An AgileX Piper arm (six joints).
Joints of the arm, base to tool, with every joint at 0 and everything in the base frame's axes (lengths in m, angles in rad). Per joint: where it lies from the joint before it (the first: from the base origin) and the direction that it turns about. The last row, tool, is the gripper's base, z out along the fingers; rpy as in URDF.
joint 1: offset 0 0 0.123 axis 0 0 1
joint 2: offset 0 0 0 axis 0 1 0
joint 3: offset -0.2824 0 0.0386 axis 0 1 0
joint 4: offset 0.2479 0 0.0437 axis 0.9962 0 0.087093
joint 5: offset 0 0 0 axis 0 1 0
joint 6: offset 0.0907 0 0.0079 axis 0.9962 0 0.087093
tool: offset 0 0 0 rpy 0 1.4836 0
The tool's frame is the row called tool.
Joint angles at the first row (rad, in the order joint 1, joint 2, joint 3, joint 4, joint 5, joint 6):
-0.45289 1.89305 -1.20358 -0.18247 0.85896 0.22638
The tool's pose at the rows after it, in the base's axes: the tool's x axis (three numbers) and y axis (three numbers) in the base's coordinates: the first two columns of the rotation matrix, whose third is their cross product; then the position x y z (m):
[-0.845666, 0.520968, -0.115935, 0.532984, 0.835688, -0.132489, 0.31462, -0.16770, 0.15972]
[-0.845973, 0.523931, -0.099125, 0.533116, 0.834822, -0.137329, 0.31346, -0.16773, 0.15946]
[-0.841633, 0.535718, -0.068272, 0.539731, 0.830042, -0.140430, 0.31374, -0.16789, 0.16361]
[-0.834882, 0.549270, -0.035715, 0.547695, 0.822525, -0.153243, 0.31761, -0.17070, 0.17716]
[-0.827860, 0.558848, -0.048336, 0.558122, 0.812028, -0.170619, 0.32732, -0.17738, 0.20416]
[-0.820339, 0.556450, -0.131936, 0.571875, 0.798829, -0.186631, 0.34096, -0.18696, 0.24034]
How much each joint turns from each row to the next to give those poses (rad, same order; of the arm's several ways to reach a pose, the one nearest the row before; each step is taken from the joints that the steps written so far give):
-0.00001 0.01535 0.00001 -0.00888 0.00095 -0.00104
-0.00071 0.00197 -0.00244 -0.00113 0.01809 0.00001
0.00001 0.00243 -0.02378 0.00762 0.05338 0.00001
0.00000 0.00305 -0.06536 0.00108 0.09788 0.00000
0.00000 -0.00001 -0.11465 -0.01132 0.10640 -0.00001
0.00000 0.00000 -0.14485 -0.02629 0.06562 0.00001

